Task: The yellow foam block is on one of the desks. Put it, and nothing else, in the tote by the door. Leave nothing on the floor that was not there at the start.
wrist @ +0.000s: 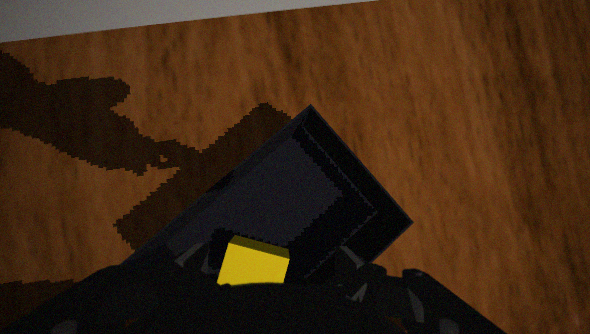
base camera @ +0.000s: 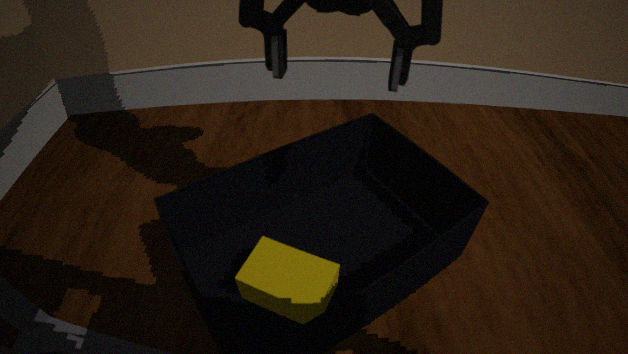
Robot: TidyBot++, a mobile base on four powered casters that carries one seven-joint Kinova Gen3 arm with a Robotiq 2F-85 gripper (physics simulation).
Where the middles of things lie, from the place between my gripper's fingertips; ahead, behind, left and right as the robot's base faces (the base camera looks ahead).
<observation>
The dark tote point(base camera: 361, 194) is 2 cm behind my hand, 1 cm to the left of it and 17 cm below it. Round my hand: yellow foam block point(base camera: 297, 285) 7 cm behind, 4 cm to the left, 19 cm below.
</observation>
